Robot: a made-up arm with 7 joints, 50 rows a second.
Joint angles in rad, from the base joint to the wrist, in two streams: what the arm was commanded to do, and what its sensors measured. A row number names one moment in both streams.
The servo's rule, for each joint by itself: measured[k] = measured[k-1] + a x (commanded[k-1-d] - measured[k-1]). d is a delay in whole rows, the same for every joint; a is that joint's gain. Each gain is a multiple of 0.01, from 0.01 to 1. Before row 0 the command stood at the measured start. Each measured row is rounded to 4 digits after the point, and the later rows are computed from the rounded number. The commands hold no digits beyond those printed.
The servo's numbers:
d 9
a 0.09 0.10 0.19 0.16 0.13 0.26 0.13
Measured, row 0:
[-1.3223 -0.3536 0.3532 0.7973 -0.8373 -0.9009 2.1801]
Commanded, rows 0 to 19:
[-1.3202 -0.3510 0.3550 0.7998 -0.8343 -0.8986 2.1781]
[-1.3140 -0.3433 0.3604 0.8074 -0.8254 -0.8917 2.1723]
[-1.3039 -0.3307 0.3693 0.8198 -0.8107 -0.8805 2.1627]
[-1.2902 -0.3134 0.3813 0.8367 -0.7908 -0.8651 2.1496]
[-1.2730 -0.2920 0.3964 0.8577 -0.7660 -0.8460 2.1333]
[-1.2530 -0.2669 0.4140 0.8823 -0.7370 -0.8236 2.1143]
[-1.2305 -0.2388 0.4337 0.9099 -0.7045 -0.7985 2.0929]
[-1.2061 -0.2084 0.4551 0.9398 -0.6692 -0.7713 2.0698]
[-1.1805 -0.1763 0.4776 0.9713 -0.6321 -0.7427 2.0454]
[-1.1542 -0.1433 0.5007 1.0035 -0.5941 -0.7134 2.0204]
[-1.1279 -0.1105 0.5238 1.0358 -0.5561 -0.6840 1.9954]
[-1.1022 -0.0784 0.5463 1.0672 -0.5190 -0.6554 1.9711]
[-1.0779 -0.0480 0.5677 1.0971 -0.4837 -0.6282 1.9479]
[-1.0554 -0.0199 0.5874 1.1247 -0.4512 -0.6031 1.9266]
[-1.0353 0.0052 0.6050 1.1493 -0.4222 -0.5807 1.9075]
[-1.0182 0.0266 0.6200 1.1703 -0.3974 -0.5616 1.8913]
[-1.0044 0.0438 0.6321 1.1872 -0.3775 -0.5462 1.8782]
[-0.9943 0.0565 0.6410 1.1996 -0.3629 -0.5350 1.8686]
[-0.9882 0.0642 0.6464 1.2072 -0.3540 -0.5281 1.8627]
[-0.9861 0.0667 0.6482 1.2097 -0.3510 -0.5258 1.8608]
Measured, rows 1 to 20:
[-1.3223 -0.3536 0.3532 0.7973 -0.8373 -0.9009 2.1801]
[-1.3223 -0.3536 0.3532 0.7973 -0.8373 -0.9009 2.1801]
[-1.3223 -0.3536 0.3532 0.7973 -0.8373 -0.9009 2.1801]
[-1.3223 -0.3536 0.3532 0.7973 -0.8373 -0.9009 2.1801]
[-1.3223 -0.3536 0.3532 0.7973 -0.8373 -0.9009 2.1801]
[-1.3223 -0.3536 0.3532 0.7973 -0.8373 -0.9009 2.1801]
[-1.3223 -0.3536 0.3532 0.7973 -0.8373 -0.9009 2.1801]
[-1.3223 -0.3536 0.3532 0.7973 -0.8373 -0.9009 2.1801]
[-1.3223 -0.3536 0.3532 0.7973 -0.8373 -0.9009 2.1801]
[-1.3221 -0.3533 0.3535 0.7977 -0.8369 -0.9003 2.1798]
[-1.3214 -0.3523 0.3548 0.7993 -0.8354 -0.8981 2.1788]
[-1.3198 -0.3501 0.3576 0.8026 -0.8322 -0.8935 2.1767]
[-1.3171 -0.3464 0.3621 0.8081 -0.8268 -0.8861 2.1732]
[-1.3131 -0.3410 0.3686 0.8160 -0.8189 -0.8757 2.1680]
[-1.3077 -0.3336 0.3772 0.8266 -0.8083 -0.8622 2.1610]
[-1.3008 -0.3241 0.3879 0.8399 -0.7948 -0.8456 2.1521]
[-1.2923 -0.3125 0.4007 0.8559 -0.7785 -0.8263 2.1414]
[-1.2822 -0.2989 0.4153 0.8744 -0.7595 -0.8046 2.1289]
[-1.2707 -0.2833 0.4315 0.8951 -0.7380 -0.7809 2.1148]
[-1.2578 -0.2660 0.4490 0.9176 -0.7144 -0.7557 2.0993]

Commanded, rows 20 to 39:
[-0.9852 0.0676 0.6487 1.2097 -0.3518 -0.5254 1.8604]
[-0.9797 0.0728 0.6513 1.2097 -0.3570 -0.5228 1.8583]
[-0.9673 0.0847 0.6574 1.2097 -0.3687 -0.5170 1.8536]
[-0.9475 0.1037 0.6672 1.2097 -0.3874 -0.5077 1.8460]
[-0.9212 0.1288 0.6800 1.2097 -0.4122 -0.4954 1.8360]
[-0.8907 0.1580 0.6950 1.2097 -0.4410 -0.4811 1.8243]
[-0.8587 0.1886 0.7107 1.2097 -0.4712 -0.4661 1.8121]
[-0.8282 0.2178 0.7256 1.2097 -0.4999 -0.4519 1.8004]
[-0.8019 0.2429 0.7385 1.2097 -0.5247 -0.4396 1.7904]
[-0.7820 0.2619 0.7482 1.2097 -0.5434 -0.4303 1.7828]
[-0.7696 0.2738 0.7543 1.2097 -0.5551 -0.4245 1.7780]
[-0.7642 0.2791 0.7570 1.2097 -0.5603 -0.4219 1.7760]
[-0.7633 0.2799 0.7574 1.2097 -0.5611 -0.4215 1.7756]
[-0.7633 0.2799 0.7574 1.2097 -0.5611 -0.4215 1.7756]
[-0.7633 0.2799 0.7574 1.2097 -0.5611 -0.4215 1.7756]
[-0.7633 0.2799 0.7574 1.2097 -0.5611 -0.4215 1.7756]
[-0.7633 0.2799 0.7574 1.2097 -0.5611 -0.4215 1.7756]
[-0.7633 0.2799 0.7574 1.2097 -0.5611 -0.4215 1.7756]
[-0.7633 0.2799 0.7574 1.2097 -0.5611 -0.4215 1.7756]
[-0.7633 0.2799 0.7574 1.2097 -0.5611 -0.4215 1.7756]
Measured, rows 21 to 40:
[-1.2438 -0.2472 0.4675 0.9415 -0.6890 -0.7296 2.0826]
[-1.2289 -0.2273 0.4865 0.9664 -0.6623 -0.7032 2.0651]
[-1.2133 -0.2066 0.5057 0.9917 -0.6349 -0.6772 2.0471]
[-1.1973 -0.1854 0.5246 1.0169 -0.6072 -0.6521 2.0290]
[-1.1812 -0.1642 0.5427 1.0414 -0.5799 -0.6286 2.0111]
[-1.1653 -0.1434 0.5597 1.0647 -0.5536 -0.6072 1.9938]
[-1.1499 -0.1234 0.5751 1.0863 -0.5288 -0.5884 1.9775]
[-1.1353 -0.1046 0.5886 1.1056 -0.5061 -0.5727 1.9626]
[-1.1219 -0.0875 0.5999 1.1223 -0.4859 -0.5605 1.9494]
[-1.1096 -0.0720 0.6092 1.1363 -0.4685 -0.5514 1.9378]
[-1.0979 -0.0575 0.6172 1.1480 -0.4540 -0.5440 1.9275]
[-1.0861 -0.0433 0.6248 1.1579 -0.4429 -0.5370 1.9179]
[-1.0736 -0.0286 0.6329 1.1662 -0.4357 -0.5294 1.9086]
[-1.0599 -0.0129 0.6418 1.1732 -0.4326 -0.5206 1.8992]
[-1.0447 0.0042 0.6519 1.1790 -0.4337 -0.5103 1.8895]
[-1.0280 0.0226 0.6631 1.1839 -0.4386 -0.4988 1.8794]
[-1.0100 0.0421 0.6750 1.1880 -0.4466 -0.4866 1.8691]
[-0.9913 0.0622 0.6871 1.1915 -0.4568 -0.4744 1.8589]
[-0.9725 0.0822 0.6987 1.1944 -0.4681 -0.4629 1.8490]
[-0.9542 0.1014 0.7093 1.1968 -0.4794 -0.4529 1.8398]

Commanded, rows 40 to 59:
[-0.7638 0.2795 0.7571 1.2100 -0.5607 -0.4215 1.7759]
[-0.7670 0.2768 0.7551 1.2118 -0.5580 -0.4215 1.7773]
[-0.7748 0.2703 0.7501 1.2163 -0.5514 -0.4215 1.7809]
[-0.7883 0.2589 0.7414 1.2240 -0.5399 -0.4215 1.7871]
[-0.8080 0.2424 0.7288 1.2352 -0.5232 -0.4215 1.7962]
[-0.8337 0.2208 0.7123 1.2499 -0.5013 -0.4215 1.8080]
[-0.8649 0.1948 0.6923 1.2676 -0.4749 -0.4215 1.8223]
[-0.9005 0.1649 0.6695 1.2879 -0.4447 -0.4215 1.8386]
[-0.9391 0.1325 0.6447 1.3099 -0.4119 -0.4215 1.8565]
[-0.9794 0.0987 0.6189 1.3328 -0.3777 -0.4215 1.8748]
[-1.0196 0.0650 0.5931 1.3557 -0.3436 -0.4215 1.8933]
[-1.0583 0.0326 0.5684 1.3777 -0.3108 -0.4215 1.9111]
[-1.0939 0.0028 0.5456 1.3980 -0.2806 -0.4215 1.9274]
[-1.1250 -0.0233 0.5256 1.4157 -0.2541 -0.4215 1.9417]
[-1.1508 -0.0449 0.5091 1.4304 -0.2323 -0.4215 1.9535]
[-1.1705 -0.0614 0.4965 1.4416 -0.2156 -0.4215 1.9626]
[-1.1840 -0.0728 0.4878 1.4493 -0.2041 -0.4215 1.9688]
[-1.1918 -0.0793 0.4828 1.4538 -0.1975 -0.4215 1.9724]
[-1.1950 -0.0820 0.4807 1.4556 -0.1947 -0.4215 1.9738]
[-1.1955 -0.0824 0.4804 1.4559 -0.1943 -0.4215 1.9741]
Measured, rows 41 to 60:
[-0.9371 0.1192 0.7184 1.1989 -0.4899 -0.4448 1.8315]
[-0.9215 0.1353 0.7258 1.2006 -0.4992 -0.4387 1.8242]
[-0.9073 0.1498 0.7318 1.2021 -0.5072 -0.4342 1.8179]
[-0.8943 0.1628 0.7367 1.2033 -0.5142 -0.4309 1.8124]
[-0.8825 0.1745 0.7406 1.2043 -0.5203 -0.4285 1.8076]
[-0.8718 0.1850 0.7438 1.2052 -0.5256 -0.4267 1.8034]
[-0.8620 0.1945 0.7464 1.2059 -0.5302 -0.4253 1.7998]
[-0.8531 0.2030 0.7485 1.2065 -0.5342 -0.4243 1.7967]
[-0.8450 0.2107 0.7502 1.2070 -0.5377 -0.4236 1.7940]
[-0.8377 0.2176 0.7515 1.2075 -0.5407 -0.4231 1.7916]
[-0.8313 0.2235 0.7522 1.2082 -0.5429 -0.4227 1.7897]
[-0.8262 0.2282 0.7518 1.2095 -0.5440 -0.4224 1.7886]
[-0.8228 0.2313 0.7498 1.2118 -0.5435 -0.4222 1.7884]
[-0.8215 0.2324 0.7458 1.2155 -0.5409 -0.4220 1.7894]
[-0.8226 0.2312 0.7394 1.2210 -0.5358 -0.4219 1.7918]
[-0.8264 0.2276 0.7305 1.2285 -0.5279 -0.4218 1.7958]
[-0.8331 0.2213 0.7189 1.2380 -0.5171 -0.4217 1.8014]
[-0.8426 0.2124 0.7048 1.2495 -0.5034 -0.4216 1.8086]
[-0.8549 0.2010 0.6885 1.2628 -0.4871 -0.4216 1.8172]
[-0.8697 0.1874 0.6704 1.2777 -0.4684 -0.4216 1.8271]

